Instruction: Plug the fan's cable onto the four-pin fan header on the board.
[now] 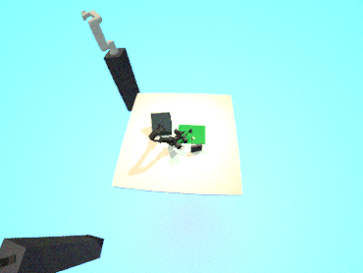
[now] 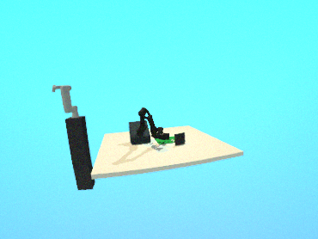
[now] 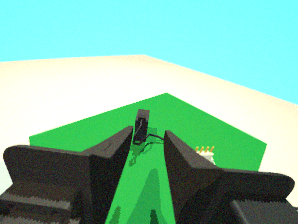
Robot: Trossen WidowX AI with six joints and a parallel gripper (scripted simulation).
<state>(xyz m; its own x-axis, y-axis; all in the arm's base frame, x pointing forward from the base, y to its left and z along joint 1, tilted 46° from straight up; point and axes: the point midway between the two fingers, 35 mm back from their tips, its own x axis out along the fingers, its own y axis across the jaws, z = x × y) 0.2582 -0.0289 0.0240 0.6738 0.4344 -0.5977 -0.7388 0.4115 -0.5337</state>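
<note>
Now: the fan cable plug 6 cm to the left of my gripper tip, 5 cm below it and 4 cm ahead of it. From my gripper tip the other things lie so: four-pin fan header (8 cm ahead, 7 cm below, 3 cm to the right); then green board (8 cm below, 6 cm ahead, 3 cm to the left); then dark fan (16 cm to the right, 12 cm ahead, 1 cm below).
</note>
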